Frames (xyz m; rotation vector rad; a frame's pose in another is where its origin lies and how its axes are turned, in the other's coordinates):
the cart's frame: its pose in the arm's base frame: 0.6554 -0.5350 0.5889 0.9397 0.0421 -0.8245
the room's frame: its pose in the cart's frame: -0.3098 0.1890 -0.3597 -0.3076 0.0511 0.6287
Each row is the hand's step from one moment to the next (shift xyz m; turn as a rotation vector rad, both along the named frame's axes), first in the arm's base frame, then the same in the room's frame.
Working: the arm's base frame: its pose in the room's frame: -0.6680 -0.4514 -0.4229 -0.6245 0.0784 0.2011

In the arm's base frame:
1: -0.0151 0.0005 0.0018 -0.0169 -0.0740 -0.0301
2: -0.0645 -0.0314 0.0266 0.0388 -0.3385 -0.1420
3: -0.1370 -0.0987 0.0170 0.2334 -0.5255 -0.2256
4: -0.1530 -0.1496 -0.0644 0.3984 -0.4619 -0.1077
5: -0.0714 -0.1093 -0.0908 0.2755 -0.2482 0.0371
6: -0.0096 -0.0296 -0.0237 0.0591 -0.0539 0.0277
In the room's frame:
1: -0.0148 -0.0010 0.0032 -0.0013 -0.0791 0.0203
2: -0.0561 -0.0198 0.0481 0.1074 -0.3454 0.0737
3: -0.1129 -0.0906 0.0885 0.3360 -0.5109 0.0872
4: -0.1189 -0.1814 0.0539 0.4853 -0.3643 0.1241
5: -0.0479 -0.1516 -0.0014 0.3220 -0.1299 0.1353
6: -0.0034 -0.0390 -0.0009 0.0695 -0.0168 0.0454

